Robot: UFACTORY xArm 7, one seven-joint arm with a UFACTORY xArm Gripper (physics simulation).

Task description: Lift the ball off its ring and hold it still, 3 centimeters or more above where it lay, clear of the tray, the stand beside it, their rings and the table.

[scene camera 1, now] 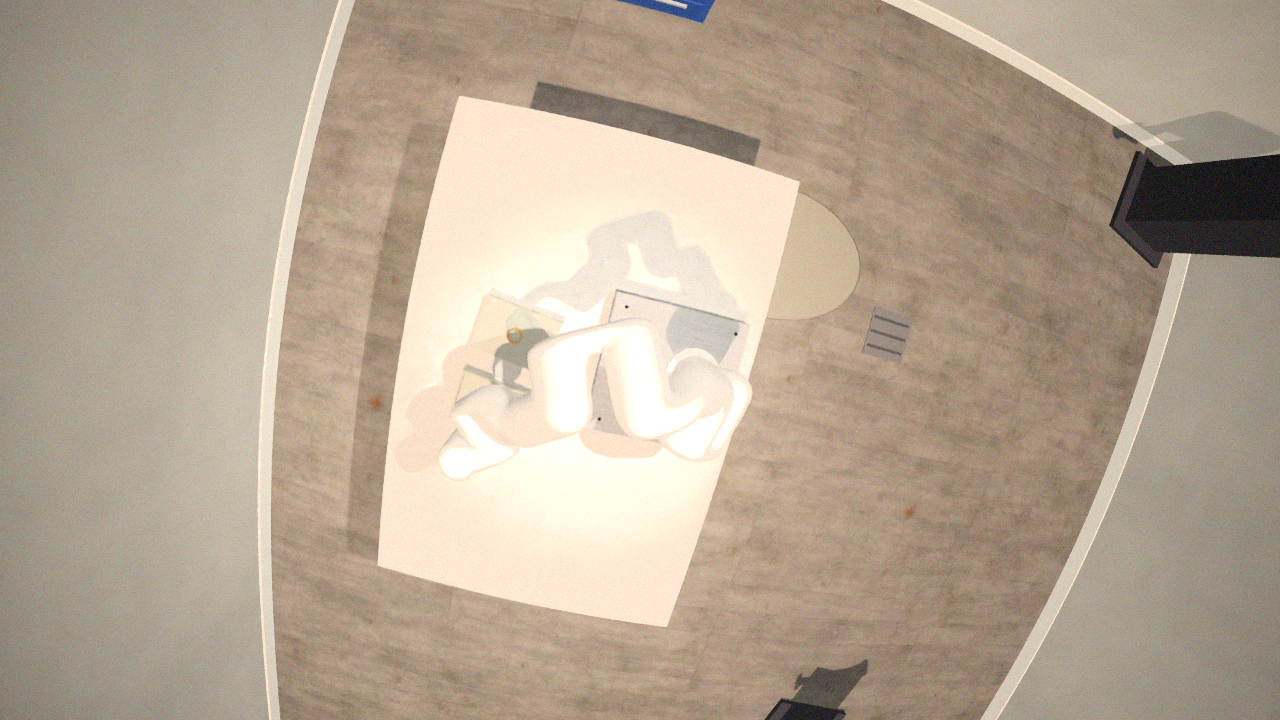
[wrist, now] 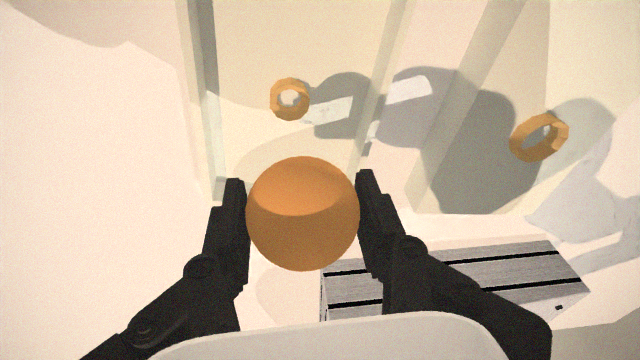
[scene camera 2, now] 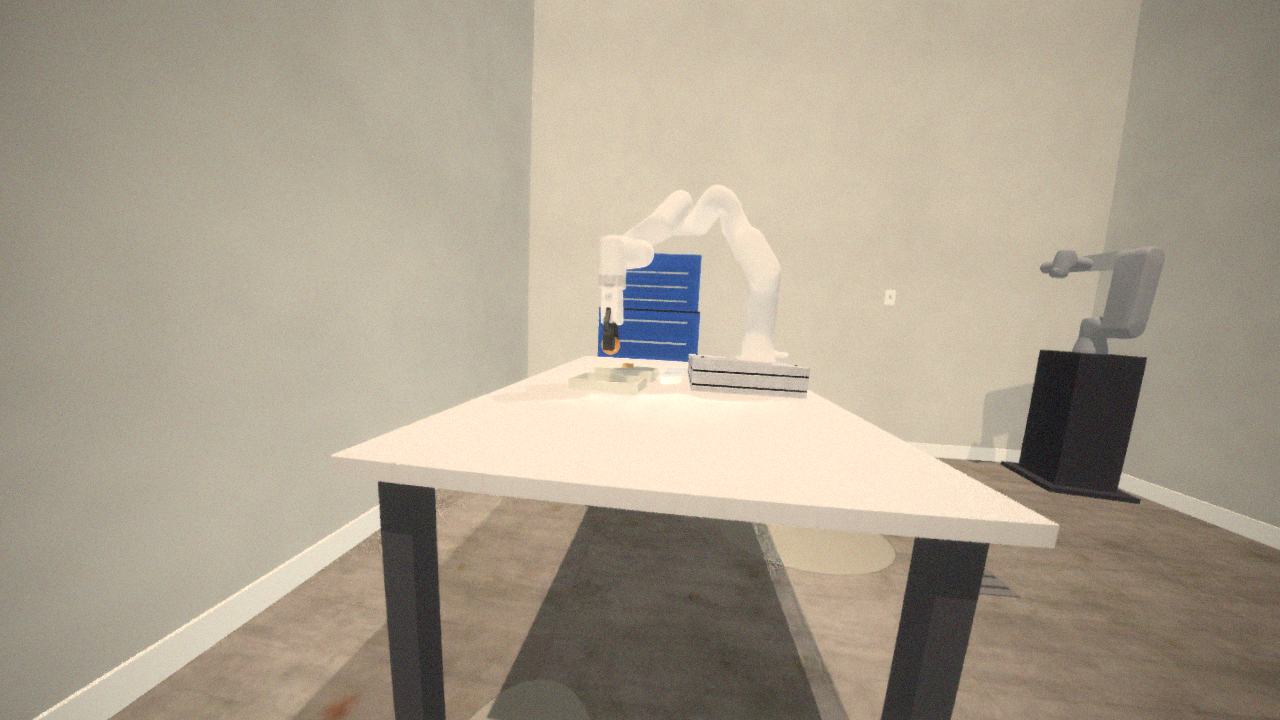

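Pixels of known places: gripper, fingertip midpoint: (wrist: 301, 194) (scene camera 2: 610, 349); arm's base at its link origin: (scene camera 2: 755, 361).
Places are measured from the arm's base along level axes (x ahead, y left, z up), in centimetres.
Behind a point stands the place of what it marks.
Observation:
The orange ball (scene camera 2: 614, 346) (wrist: 303, 215) {x 41.4, y 28.7, z 5.9 cm} is held between the two black fingers of my gripper (scene camera 2: 609, 343) {x 39.6, y 28.3, z 2.9 cm} (wrist: 301, 194) {x 39.6, y 28.3, z 2.9 cm}, which is shut on it. In scene camera 2 the ball hangs in the air well above the pale tray (scene camera 2: 608, 384) {x 37.2, y 34.8, z -5.8 cm} (wrist: 250, 45) {x 42.7, y 31.5, z -7.6 cm}, with a visible gap below. An orange ring (wrist: 274, 100) {x 39.5, y 29.6, z -6.6 cm} lies bare in the tray. The pale stand (scene camera 1: 488, 324) {x 47.7, y 9.7, z -4.4 cm} (wrist: 590, 50) {x 47.2, y 10.0, z -4.5 cm} is beside the tray and bears another orange ring (scene camera 1: 507, 335) {x 42.4, y 10.0, z -3.5 cm} (wrist: 516, 145) {x 40.2, y 11.2, z -3.5 cm}. In scene camera 1 the arm hides the ball and gripper.
The white table (scene camera 1: 537, 555) {x 13.1, y 63.5, z -7.9 cm} (scene camera 2: 671, 447) {x 13.2, y 66.6, z -7.9 cm} bears a grey slatted box (scene camera 2: 750, 377) {x 1.6, y 18.2, z -2.9 cm} (wrist: 505, 267) {x 22.0, y -1.6, z -4.4 cm} to the right of the tray and stand. The white arm's base is by this box. A blue cabinet (scene camera 2: 664, 286) is behind the table. A second arm stands on a black pedestal (scene camera 2: 1081, 420) at the far right.

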